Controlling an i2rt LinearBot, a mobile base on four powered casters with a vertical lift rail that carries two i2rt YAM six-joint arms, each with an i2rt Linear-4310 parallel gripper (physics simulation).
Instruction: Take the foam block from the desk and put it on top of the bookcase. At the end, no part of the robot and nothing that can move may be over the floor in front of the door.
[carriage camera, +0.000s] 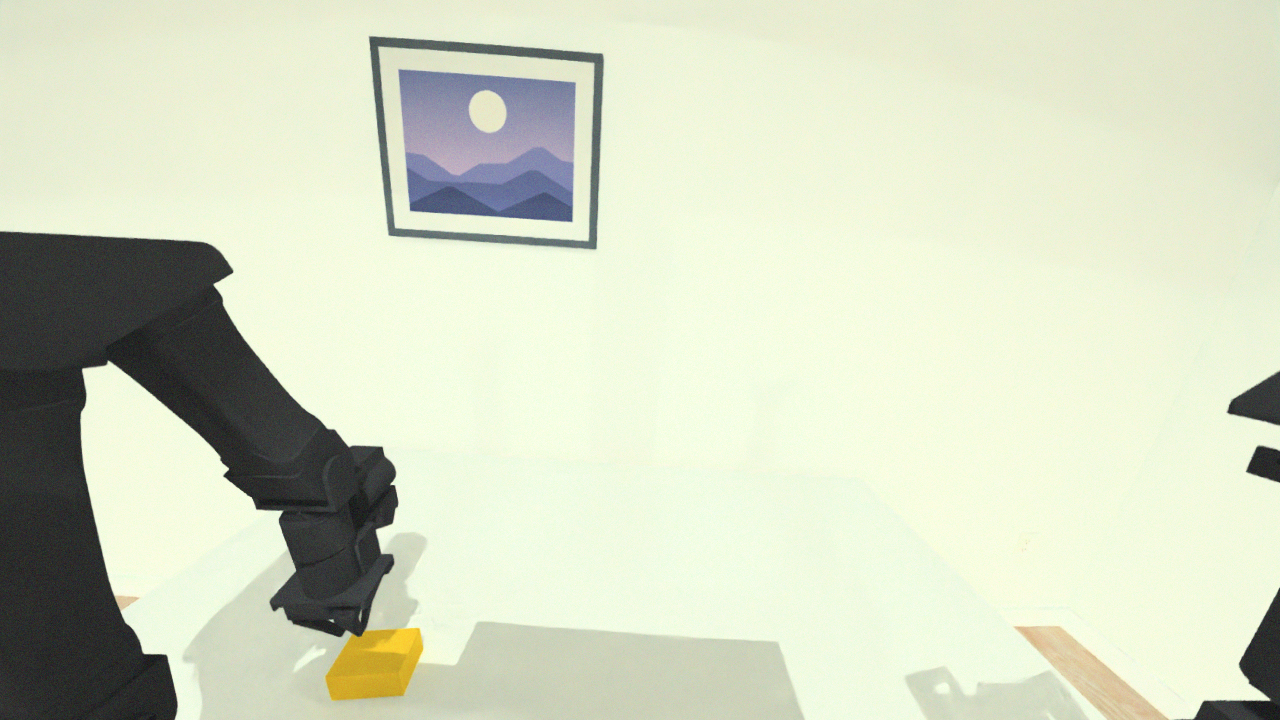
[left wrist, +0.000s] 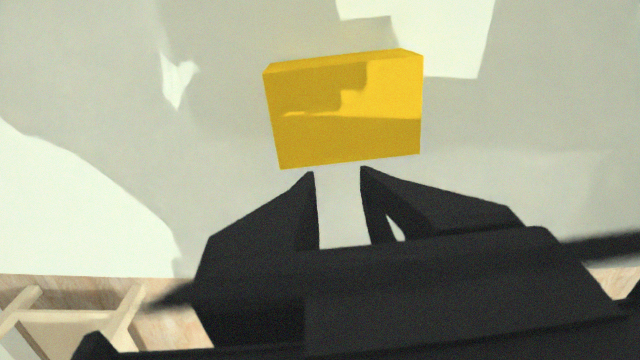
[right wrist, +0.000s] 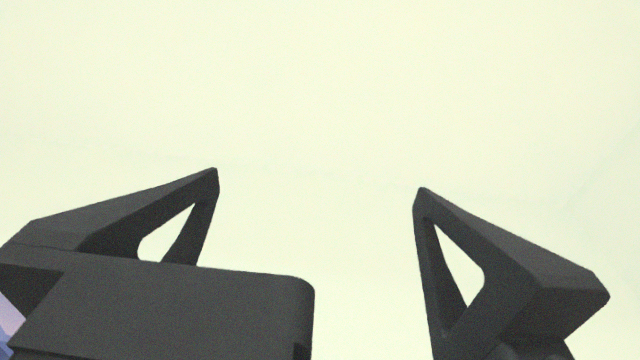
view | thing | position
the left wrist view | my left gripper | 337, 181
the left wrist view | yellow foam block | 351, 107
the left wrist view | white desk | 137, 137
